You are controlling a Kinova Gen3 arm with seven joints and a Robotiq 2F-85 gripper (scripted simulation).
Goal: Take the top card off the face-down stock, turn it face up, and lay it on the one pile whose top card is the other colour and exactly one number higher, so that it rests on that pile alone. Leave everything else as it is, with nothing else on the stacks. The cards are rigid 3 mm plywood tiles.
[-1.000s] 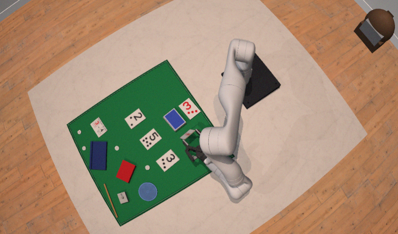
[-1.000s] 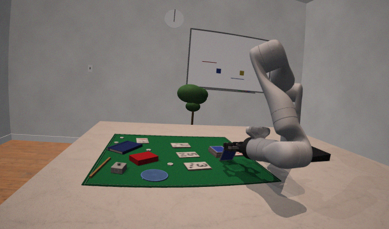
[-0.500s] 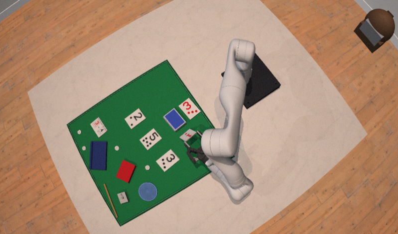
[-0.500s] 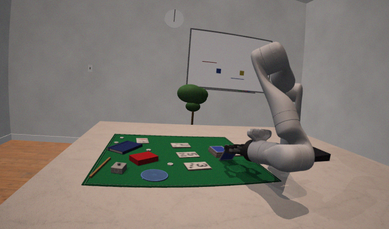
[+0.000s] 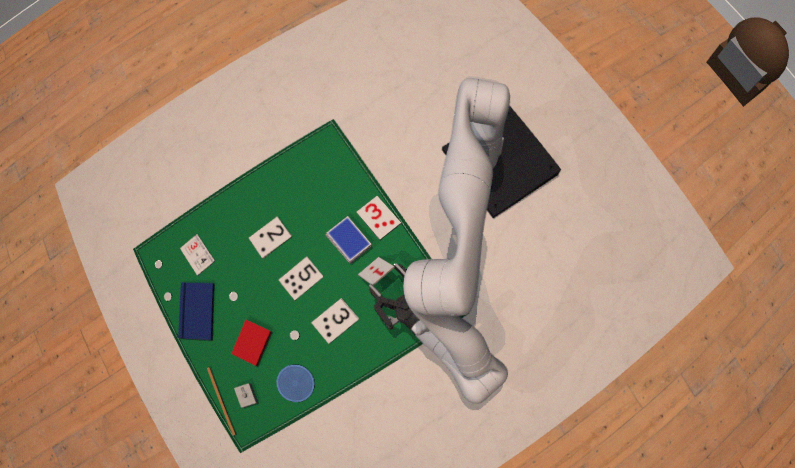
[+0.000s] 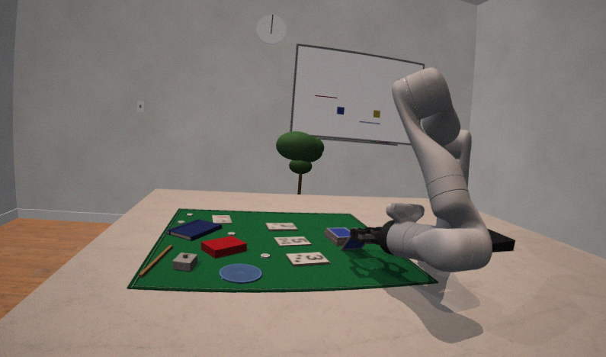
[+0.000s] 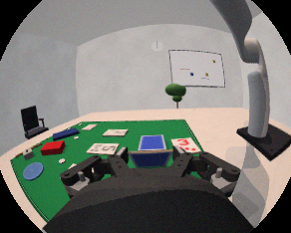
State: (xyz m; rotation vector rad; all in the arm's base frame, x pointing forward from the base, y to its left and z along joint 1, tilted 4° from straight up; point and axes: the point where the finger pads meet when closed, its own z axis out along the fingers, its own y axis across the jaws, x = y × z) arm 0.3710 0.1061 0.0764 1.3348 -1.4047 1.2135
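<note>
The card is 40 mm to the right of my hand and 30 mm below it. The rest, counted from my hand: green mat 180 mm ahead, 160 mm to the right, 80 mm below; then red box 340 mm ahead, 90 mm to the right, 60 mm below; then grey box 430 mm ahead, 50 mm below.
</note>
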